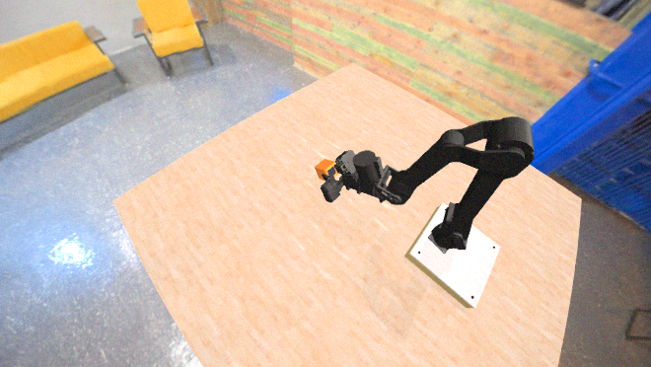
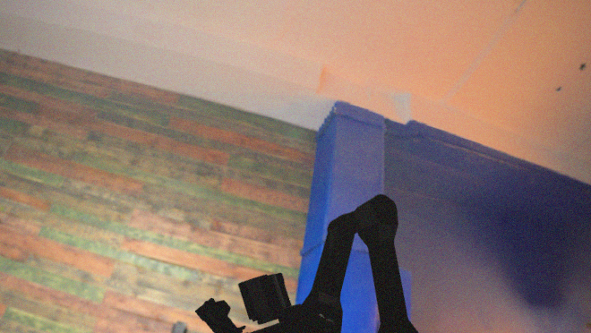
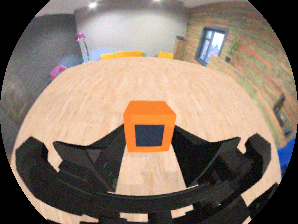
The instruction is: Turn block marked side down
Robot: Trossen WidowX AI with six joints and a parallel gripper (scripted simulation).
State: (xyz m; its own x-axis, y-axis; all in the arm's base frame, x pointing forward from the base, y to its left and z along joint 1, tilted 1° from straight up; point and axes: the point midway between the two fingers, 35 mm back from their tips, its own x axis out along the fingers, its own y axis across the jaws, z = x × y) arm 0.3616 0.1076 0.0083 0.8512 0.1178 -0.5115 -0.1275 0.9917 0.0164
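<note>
Right now my gripper tip is 10 mm past the orange block.
</note>
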